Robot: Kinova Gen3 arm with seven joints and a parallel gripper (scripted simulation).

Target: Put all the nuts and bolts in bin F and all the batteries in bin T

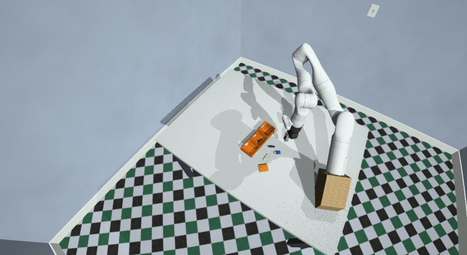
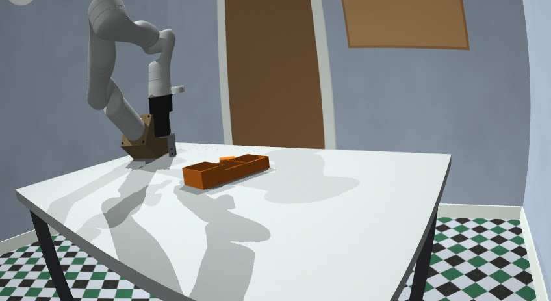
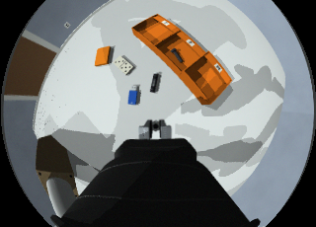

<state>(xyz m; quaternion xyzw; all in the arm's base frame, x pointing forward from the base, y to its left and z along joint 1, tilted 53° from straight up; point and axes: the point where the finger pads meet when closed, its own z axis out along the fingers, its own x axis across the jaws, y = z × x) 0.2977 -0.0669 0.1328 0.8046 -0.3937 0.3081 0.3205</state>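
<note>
Now: hand 16 cm short of the orange bin, 6 cm above it and 3 cm to the right of it. Round my hand: white dotted block 13 cm to the left, 7 cm below, 7 cm ahead; then grey nut 2 cm below; then black cylinder 7 cm below, 7 cm ahead, 5 cm to the left.
</note>
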